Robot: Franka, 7 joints.
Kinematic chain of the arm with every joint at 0, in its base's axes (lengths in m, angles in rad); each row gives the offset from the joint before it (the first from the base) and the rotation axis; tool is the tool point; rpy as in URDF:
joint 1: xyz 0 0 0.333 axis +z
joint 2: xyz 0 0 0 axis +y
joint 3: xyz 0 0 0.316 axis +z
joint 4: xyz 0.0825 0 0 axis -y
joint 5: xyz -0.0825 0 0.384 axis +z
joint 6: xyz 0 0 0 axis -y
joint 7: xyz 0.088 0 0 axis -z
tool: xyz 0 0 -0.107 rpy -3.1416 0 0
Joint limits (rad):
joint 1: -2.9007..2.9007
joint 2: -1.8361..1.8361
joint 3: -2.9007..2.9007
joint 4: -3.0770..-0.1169
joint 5: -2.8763..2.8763
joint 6: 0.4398..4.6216
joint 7: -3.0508..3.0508
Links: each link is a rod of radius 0.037 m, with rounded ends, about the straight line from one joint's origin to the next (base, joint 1, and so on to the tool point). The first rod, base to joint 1, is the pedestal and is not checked.
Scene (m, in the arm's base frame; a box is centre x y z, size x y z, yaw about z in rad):
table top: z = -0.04
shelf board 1: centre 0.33 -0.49 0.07 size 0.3 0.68 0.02 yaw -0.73
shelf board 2: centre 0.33 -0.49 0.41 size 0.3 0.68 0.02 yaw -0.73
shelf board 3: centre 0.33 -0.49 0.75 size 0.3 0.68 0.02 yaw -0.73
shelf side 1: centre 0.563 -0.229 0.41 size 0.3 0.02 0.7 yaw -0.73
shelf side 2: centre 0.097 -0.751 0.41 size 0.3 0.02 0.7 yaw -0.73
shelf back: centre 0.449 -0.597 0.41 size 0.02 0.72 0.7 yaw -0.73
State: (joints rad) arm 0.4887 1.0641 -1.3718 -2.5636 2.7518 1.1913 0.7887
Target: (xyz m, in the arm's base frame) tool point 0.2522 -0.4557 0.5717
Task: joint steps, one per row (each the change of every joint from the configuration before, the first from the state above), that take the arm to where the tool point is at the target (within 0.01 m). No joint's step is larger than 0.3 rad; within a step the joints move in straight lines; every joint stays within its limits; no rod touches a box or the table.
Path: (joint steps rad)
1: 0.1268 -0.0343 -0.0780 -0.2567 -0.0332 -0.1480 0.0000
2: 0.1268 -0.0344 -0.0781 -0.2567 -0.0332 -0.1481 0.0000
3: -0.0623 0.0574 -0.2536 0.0969 0.0637 0.0201 0.0000
4: -0.0624 0.0574 -0.2537 0.0969 0.0636 0.0200 0.0000
5: -0.0623 0.0574 -0.2536 0.0968 0.0636 0.0201 0.0000
6: -0.0866 -0.1141 0.1811 0.2443 0.0000 0.1050 0.0000
7: -0.0865 -0.1141 0.1811 0.2442 0.0000 0.1049 0.0000

